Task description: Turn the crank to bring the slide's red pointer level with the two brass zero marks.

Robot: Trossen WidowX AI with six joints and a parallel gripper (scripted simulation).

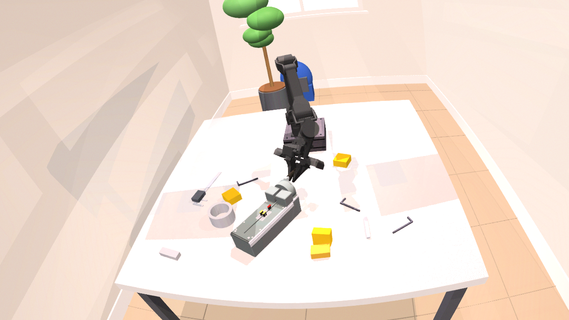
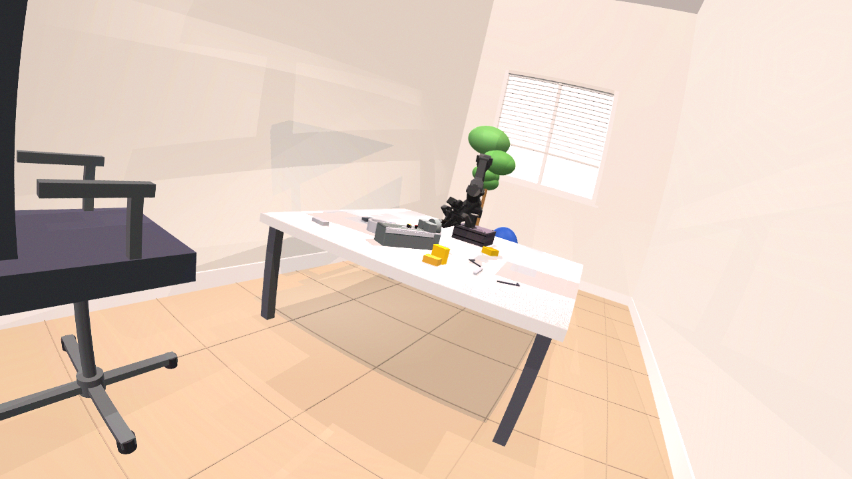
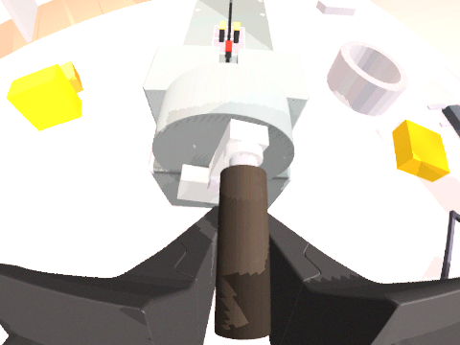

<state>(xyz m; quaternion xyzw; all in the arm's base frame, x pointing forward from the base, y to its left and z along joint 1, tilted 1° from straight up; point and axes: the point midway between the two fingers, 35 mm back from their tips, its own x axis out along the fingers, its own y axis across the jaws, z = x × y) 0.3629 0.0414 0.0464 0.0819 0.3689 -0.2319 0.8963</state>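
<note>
Now: gripper tip 12 cm short of the red pointer, 5 cm to the left of it and 1 cm above it. The rest, counted from my gripper tip: brown crank handle: 1 cm behind, 1 cm to the left, 3 cm above.
</note>
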